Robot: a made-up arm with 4 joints.
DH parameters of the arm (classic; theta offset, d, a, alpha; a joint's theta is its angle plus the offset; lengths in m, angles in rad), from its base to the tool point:
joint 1: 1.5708 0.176 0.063 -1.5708
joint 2: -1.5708 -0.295 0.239 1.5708
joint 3: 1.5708 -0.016 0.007 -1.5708
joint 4: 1.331 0 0.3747 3.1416
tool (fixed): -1.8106 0.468 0 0
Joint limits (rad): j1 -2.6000..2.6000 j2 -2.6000..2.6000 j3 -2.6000..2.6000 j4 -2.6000..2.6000
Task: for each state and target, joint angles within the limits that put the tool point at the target. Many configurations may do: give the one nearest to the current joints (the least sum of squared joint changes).
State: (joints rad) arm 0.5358 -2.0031 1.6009 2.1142
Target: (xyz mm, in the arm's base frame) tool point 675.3 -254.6 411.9
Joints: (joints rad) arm 1.0383 -1.3044 0.9582 1.7898
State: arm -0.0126 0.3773 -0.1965 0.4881
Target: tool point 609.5 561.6 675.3
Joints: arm -0.0937 0.3255 -0.2903 0.6163
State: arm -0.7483 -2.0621 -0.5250 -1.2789
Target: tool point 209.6 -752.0 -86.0
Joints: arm -0.0627 -1.9533 -0.6172 -1.2250
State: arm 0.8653 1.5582 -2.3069 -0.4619
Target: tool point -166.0 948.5 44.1
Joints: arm 1.2478 1.2916 -1.9687 -0.7042
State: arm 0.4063 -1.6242 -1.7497 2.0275
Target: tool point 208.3 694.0 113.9
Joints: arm 0.8757 -1.6357 -1.8076 2.0596
